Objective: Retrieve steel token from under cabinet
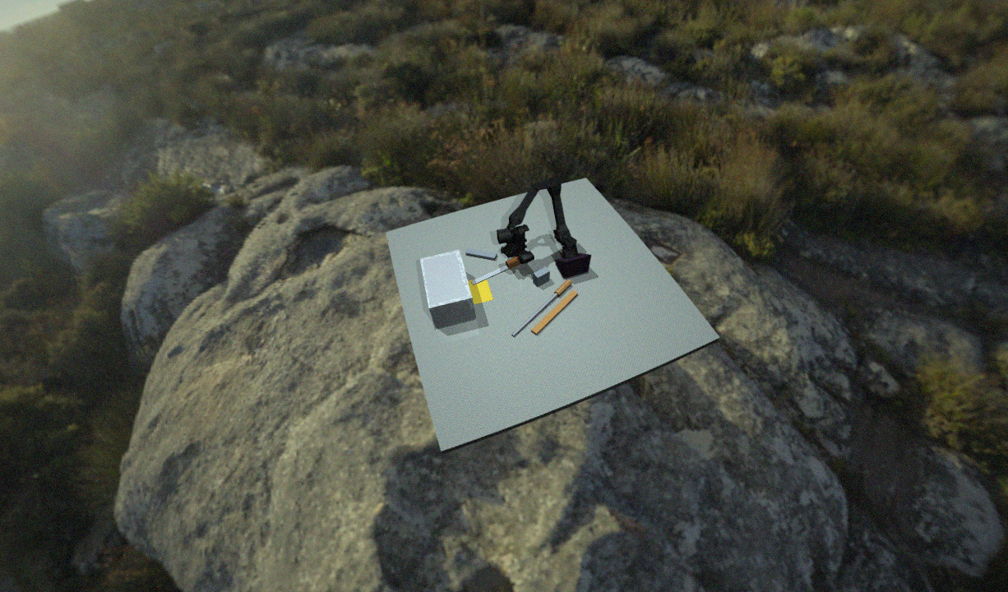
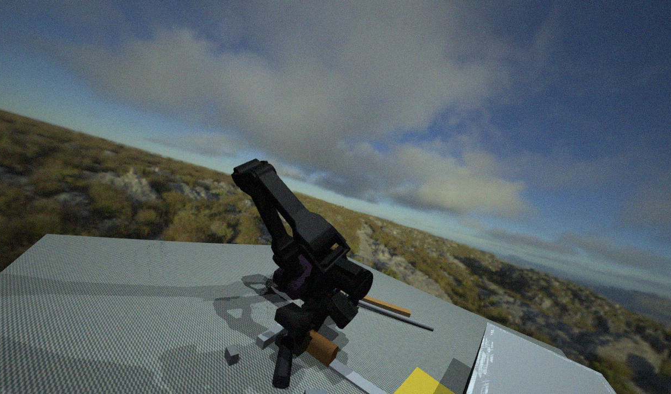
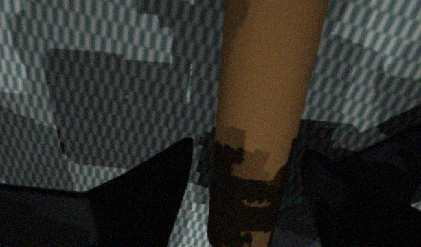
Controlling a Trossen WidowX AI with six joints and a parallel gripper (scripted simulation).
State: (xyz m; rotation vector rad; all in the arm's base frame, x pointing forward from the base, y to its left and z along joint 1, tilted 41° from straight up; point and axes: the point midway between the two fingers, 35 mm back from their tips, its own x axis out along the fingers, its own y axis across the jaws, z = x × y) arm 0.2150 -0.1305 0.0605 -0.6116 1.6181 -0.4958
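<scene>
The grey bar lies 5 cm to the right of my gripper tip and 5 cm behind it. Also, from my gripper tip: grey block 16 cm to the left, 4 cm behind, 2 cm above; then small grey cube 15 cm to the right, 4 cm behind; then wooden stick 36 cm to the left, 1 cm behind.
</scene>
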